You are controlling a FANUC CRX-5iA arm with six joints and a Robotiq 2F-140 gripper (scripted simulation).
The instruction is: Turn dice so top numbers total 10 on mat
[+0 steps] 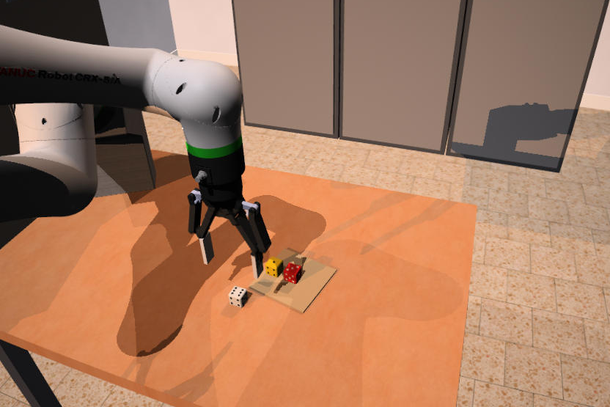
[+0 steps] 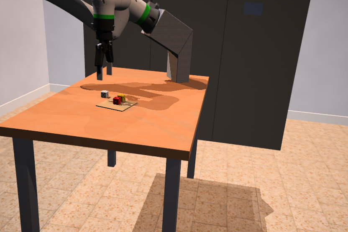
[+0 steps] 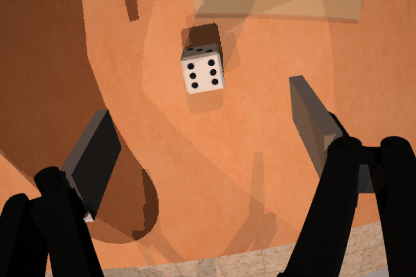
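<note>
Now: hand 11 cm above the white die. The rest, counted from my hand: yellow die: 10 cm below, 9 cm to the left, 5 cm ahead; then tan mat: 12 cm below, 10 cm ahead, 8 cm to the left; then red die: 10 cm below, 10 cm ahead, 8 cm to the left.
</note>
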